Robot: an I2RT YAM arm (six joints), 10 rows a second.
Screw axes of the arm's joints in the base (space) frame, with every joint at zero. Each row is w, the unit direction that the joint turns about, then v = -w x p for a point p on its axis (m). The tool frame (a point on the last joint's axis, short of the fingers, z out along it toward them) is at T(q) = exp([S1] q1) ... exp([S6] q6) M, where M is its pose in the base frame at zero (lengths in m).
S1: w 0 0 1 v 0 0 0
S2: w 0 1 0 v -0.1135 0 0.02
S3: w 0 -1 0 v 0.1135 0 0.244
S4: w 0 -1 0 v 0.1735 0 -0.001
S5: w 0 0 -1 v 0 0.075 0
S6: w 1 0 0 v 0 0.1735 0
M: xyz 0.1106 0 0.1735 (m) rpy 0 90 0 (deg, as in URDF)
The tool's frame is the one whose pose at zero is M.
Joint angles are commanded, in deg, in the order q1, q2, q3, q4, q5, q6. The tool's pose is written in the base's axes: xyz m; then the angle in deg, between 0 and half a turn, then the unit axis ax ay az. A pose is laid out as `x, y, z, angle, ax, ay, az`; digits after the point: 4 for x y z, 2 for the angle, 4 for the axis.
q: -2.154, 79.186, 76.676, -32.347, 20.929, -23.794
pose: 0.3052, -0.0242, 0.3607, 131.92, -0.0888, 0.9548, -0.2837
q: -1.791, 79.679, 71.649, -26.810, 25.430, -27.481
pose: 0.3102, -0.0250, 0.3378, 134.38, -0.1007, 0.9391, -0.3286
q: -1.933, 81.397, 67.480, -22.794, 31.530, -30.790
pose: 0.3156, -0.0293, 0.3115, 139.55, -0.1027, 0.9201, -0.3779
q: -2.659, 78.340, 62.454, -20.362, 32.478, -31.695
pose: 0.3014, -0.0331, 0.3012, 140.12, -0.0982, 0.9156, -0.3899
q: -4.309, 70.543, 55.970, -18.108, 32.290, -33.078
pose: 0.2697, -0.0394, 0.3026, 138.02, -0.0859, 0.9100, -0.4057
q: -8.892, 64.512, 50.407, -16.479, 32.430, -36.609
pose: 0.2423, -0.0572, 0.2974, 139.63, -0.0697, 0.8980, -0.4344
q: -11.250, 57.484, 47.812, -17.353, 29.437, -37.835
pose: 0.2155, -0.0607, 0.3064, 136.63, -0.0651, 0.8967, -0.4379
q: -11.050, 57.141, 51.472, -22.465, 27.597, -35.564
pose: 0.2123, -0.0583, 0.3210, 135.64, -0.0616, 0.9072, -0.4162
